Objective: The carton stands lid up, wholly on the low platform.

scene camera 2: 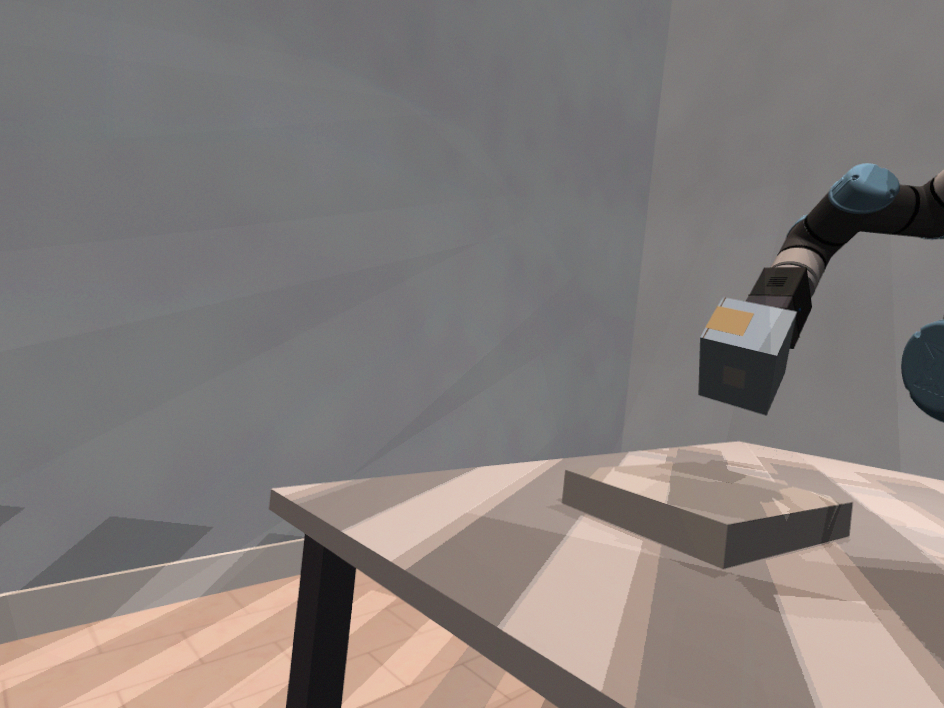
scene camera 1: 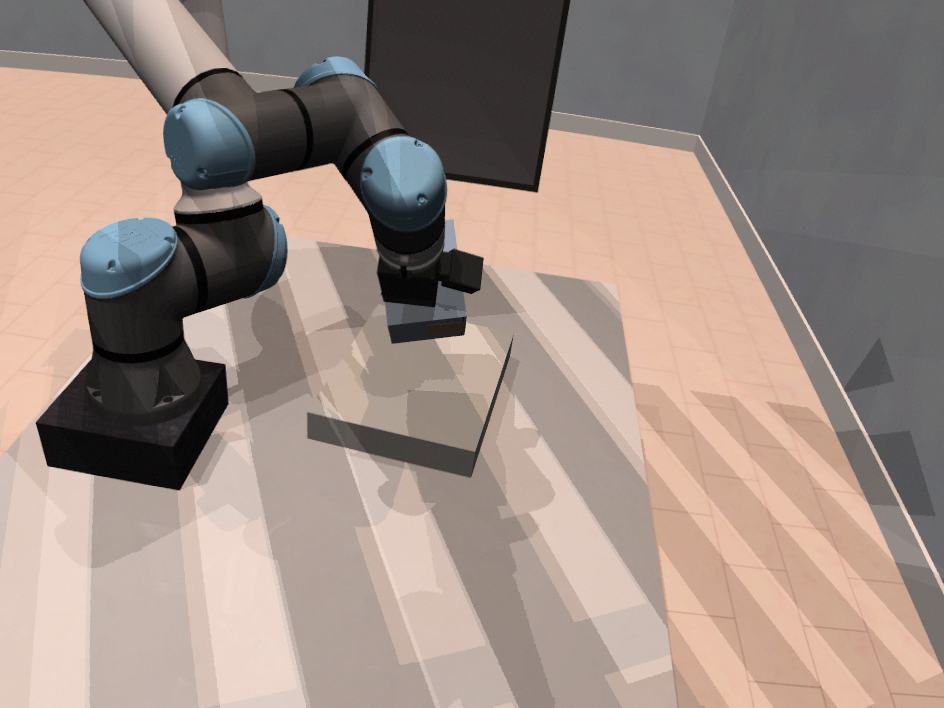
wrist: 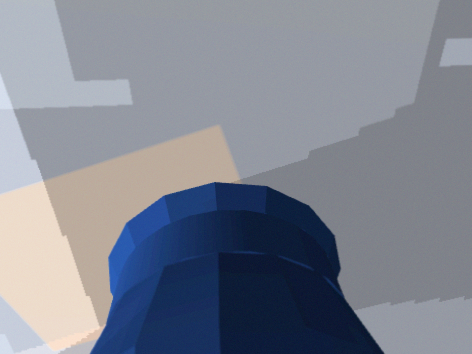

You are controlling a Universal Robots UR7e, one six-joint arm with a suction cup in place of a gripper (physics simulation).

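Seen in the pictures: end effector, tool point: [wrist: 220, 227]; arm's base, origin of the base link: [scene camera 1: 145, 391].
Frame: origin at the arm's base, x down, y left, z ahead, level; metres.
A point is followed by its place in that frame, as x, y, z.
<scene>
The blue-grey carton [scene camera 1: 411, 329] {-0.126, 0.007, 0.353} [scene camera 2: 762, 365] {-0.150, 0.124, 0.325} [wrist: 310, 90] {-0.177, 0.015, 0.380} hangs tilted in the air on my suction gripper [wrist: 225, 220]. An orange patch shows on its light upper face in scene camera 2 and beside the blue cup in the wrist view. A smaller brown square is on its dark side. The black gripper body hides the cup in both scene views. Which face is the lid I cannot tell. The low platform [scene camera 1: 396, 443] {0.044, -0.018, 0.345} [scene camera 2: 648, 514] {0.046, 0.300, 0.393} lies flat on the table below the carton. In scene camera 2 a clear gap separates carton and platform; in scene camera 1 the carton overlaps the platform's far edge.
The table [scene camera 1: 564, 655] {0.074, -0.327, 0.545} [scene camera 2: 533, 640] {0.074, 0.614, 0.350} carries the platform and, at left in scene camera 1, the arm's black base block [scene camera 1: 114, 449] {0.021, -0.098, -0.014}. A large dark panel [scene camera 1: 465, 91] stands behind the table. Grey walls [scene camera 1: 838, 190] [scene camera 2: 305, 228] rise beyond the table.
</scene>
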